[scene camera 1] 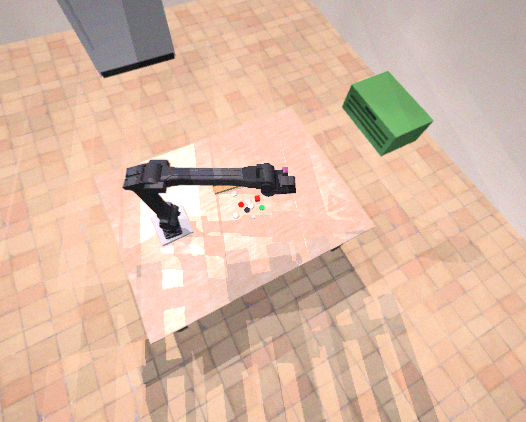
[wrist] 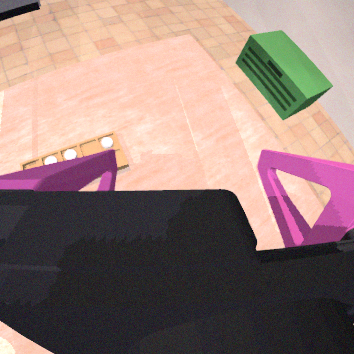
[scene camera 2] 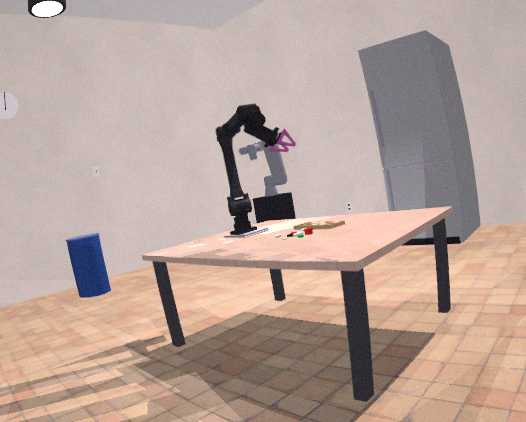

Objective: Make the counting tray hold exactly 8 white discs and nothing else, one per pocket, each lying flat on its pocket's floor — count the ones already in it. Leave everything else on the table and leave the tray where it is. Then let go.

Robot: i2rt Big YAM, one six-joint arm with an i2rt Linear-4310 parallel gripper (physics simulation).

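The tan counting tray (scene camera 1: 218, 191) (scene camera 2: 327, 226) (wrist: 89, 147) lies on the table, partly hidden by the arm in scene camera 1 and by a finger in the wrist view. White discs (wrist: 107, 142) (wrist: 70, 154) (wrist: 50, 160) sit in its far row, with an empty pocket between the first two; its near row is mostly hidden. Several loose white discs (scene camera 1: 235, 216) (scene camera 1: 253, 217) (scene camera 1: 234, 193) lie on the table in front of the tray. My gripper (scene camera 2: 283, 140) (wrist: 190, 157) is open and empty, high above the table, to the right of the tray in the wrist view.
Among the loose discs lie a red disc (scene camera 1: 241, 204), a black disc (scene camera 1: 247, 210), a green disc (scene camera 1: 261, 207) (scene camera 2: 300, 235) and a taller red piece (scene camera 1: 257, 198) (scene camera 2: 308, 231). A green cabinet (scene camera 1: 390, 110) (wrist: 285, 72) stands beyond the table (scene camera 1: 280, 240) (scene camera 2: 240, 252).
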